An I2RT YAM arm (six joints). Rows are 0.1 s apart.
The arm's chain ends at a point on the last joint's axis. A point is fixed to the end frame.
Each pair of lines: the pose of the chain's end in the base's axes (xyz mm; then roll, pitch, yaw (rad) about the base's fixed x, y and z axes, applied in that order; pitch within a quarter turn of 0, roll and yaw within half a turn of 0), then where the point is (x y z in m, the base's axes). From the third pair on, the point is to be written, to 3 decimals.
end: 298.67 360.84 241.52 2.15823 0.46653 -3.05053
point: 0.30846 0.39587 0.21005
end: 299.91 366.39 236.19 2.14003 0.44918 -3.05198
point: 0.30888 0.40194 0.20506
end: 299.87 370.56 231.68 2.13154 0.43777 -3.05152
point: 0.308 0.406 0.201
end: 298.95 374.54 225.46 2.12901 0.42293 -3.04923
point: 0.307 0.410 0.194
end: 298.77 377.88 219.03 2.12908 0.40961 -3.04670
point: 0.306 0.414 0.188
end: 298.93 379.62 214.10 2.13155 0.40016 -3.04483
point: 0.306 0.415 0.183
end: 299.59 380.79 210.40 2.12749 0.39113 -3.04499
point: 0.306 0.417 0.179
